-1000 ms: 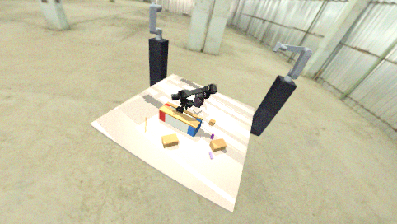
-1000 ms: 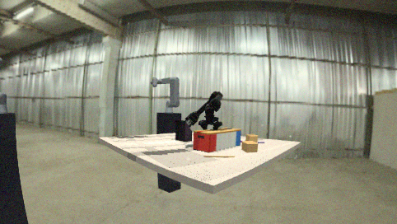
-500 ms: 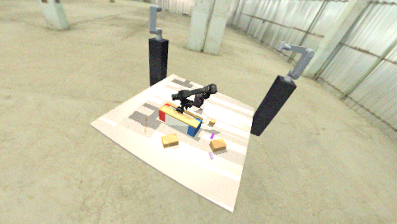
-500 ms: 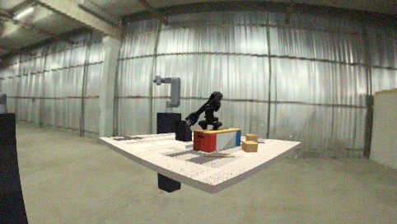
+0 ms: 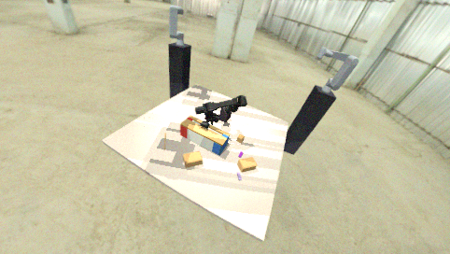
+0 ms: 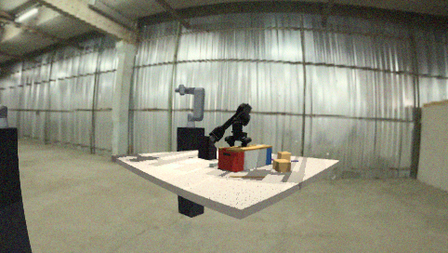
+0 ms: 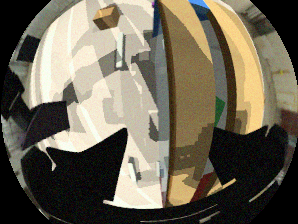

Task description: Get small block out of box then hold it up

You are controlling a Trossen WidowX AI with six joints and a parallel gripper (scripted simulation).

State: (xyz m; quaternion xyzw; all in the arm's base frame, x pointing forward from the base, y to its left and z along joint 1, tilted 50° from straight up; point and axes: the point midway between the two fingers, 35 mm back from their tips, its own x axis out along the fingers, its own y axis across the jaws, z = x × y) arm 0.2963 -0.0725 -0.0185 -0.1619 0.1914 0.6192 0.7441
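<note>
My gripper tip is 30 mm short of the clear-fronted box, 10 mm to the left of it and 30 mm above it. From my gripper tip the other things lie so: thin stick (240 mm ahead, 280 mm to the right, 80 mm below); then green block (60 mm ahead, 10 mm to the left).
</note>
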